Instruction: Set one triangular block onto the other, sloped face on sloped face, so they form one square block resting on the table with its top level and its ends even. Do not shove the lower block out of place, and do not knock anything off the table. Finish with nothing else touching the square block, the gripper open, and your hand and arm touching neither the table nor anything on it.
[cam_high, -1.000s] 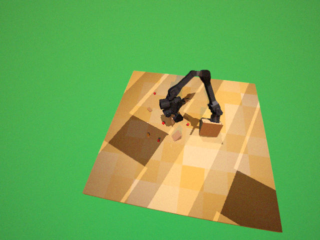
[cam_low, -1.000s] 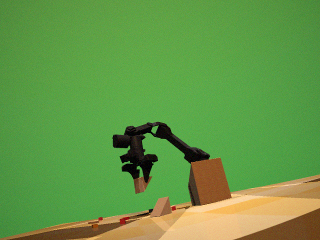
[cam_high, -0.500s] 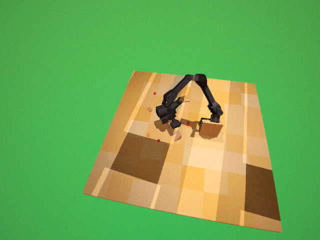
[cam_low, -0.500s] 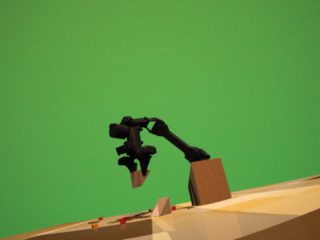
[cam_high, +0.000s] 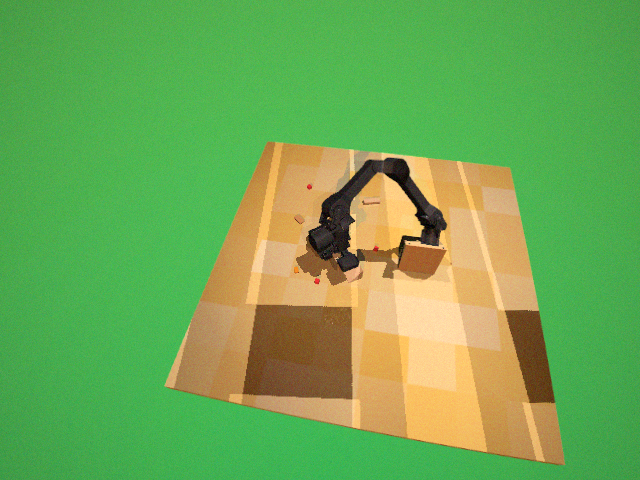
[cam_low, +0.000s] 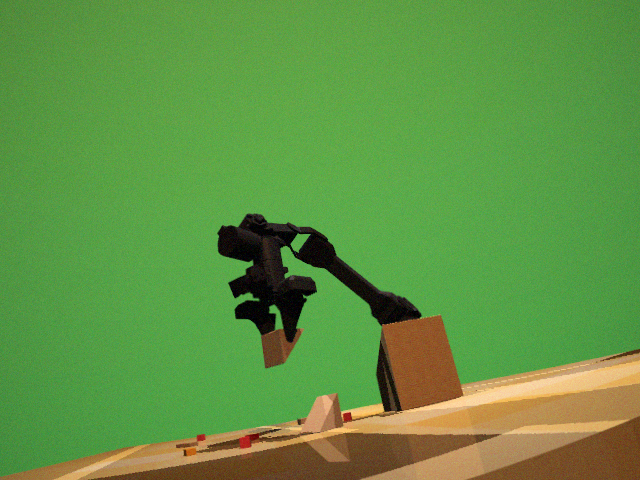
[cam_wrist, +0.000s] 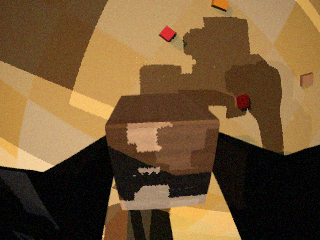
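Now: gripper tip 150 mm above the tan triangular block, 60 mm past it and 50 mm to the left of it. The rest, counted from my gripper tip: orange piece (180 mm ahead, 160 mm below, 10 mm to the left); then small brown block (250 mm ahead, 240 mm to the right, 160 mm below).
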